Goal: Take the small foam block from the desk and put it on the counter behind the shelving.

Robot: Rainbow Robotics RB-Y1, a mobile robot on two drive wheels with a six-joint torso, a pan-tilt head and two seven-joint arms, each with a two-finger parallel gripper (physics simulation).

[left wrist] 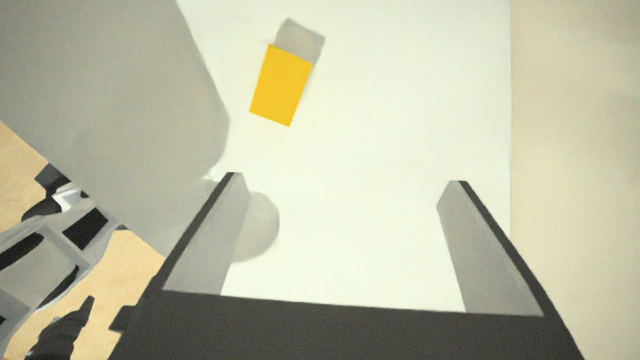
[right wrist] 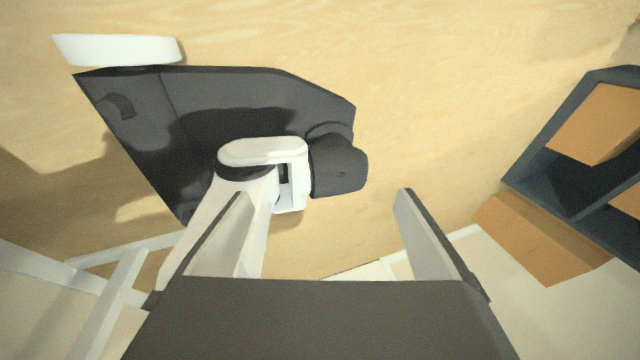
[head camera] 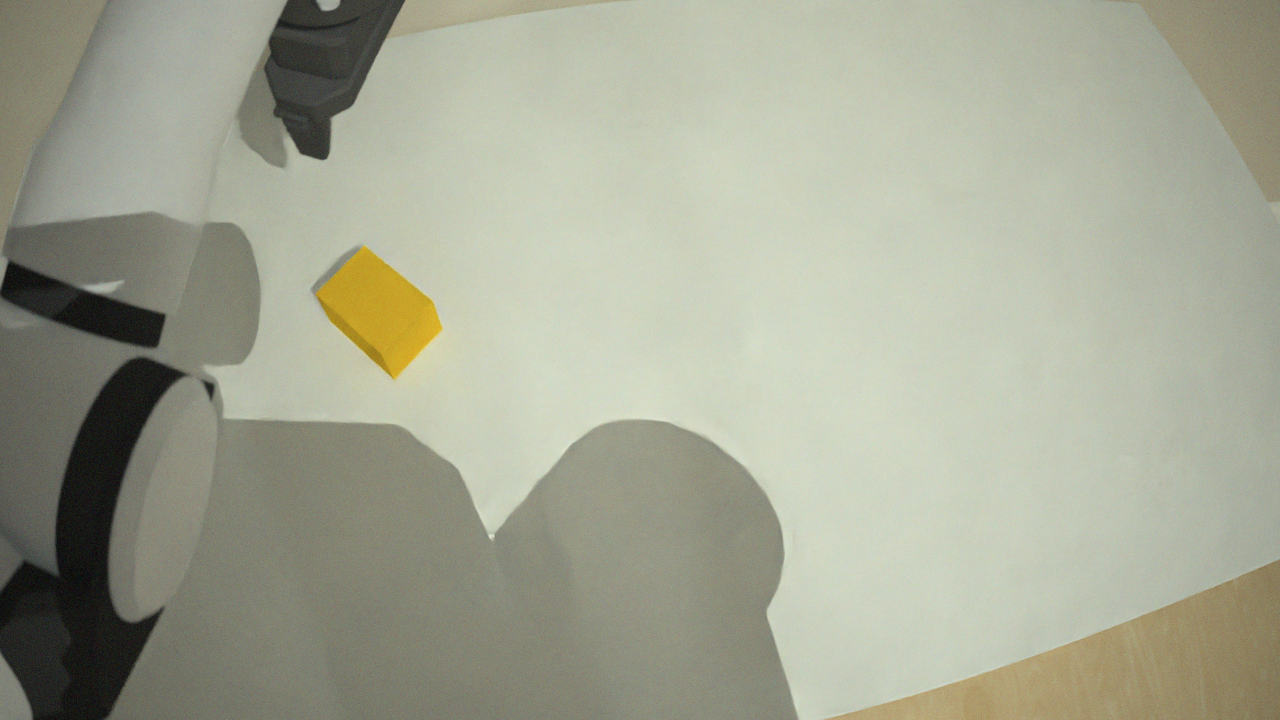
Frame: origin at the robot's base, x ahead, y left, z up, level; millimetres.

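Seen in the pictures: left gripper, between the fingertips: (left wrist: 342, 189) (head camera: 348, 78); right gripper, between the fingertips: (left wrist: 75, 307) (right wrist: 321, 199).
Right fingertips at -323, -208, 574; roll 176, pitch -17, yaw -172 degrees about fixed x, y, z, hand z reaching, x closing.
Observation:
A point is followed by its place in that frame, as x, y, z.
The small foam block, a yellow block (head camera: 375, 308) @(518, 217, 766) (left wrist: 281, 85) @(532, 226, 766), lies flat on the white desk (head camera: 895, 268) @(584, -218, 721) (left wrist: 400, 100) @(716, 143, 721), left of the middle in the head camera. My left gripper (left wrist: 342, 189) @(550, 189, 998) is open and empty above the desk. In the left wrist view the block lies beyond the fingertips, above and a little left of the gap between them. In the head camera a dark finger of that gripper shows at the upper left, apart from the block. My right gripper (right wrist: 321, 199) @(-323, -208, 573) is open and empty, over the floor and the robot's base. The counter and the space behind the shelving do not show.
In the right wrist view, dark shelving (right wrist: 550, 200) @(-2402, 513, 336) with orange-brown boxes (right wrist: 600, 125) @(-2232, -82, 225) stands at the right. The robot's dark base (right wrist: 225, 95) @(-196, -179, 169) is at the left on the wood floor (right wrist: 425, 75) @(-935, -224, 1). The arm casts large shadows over the desk in the head camera.

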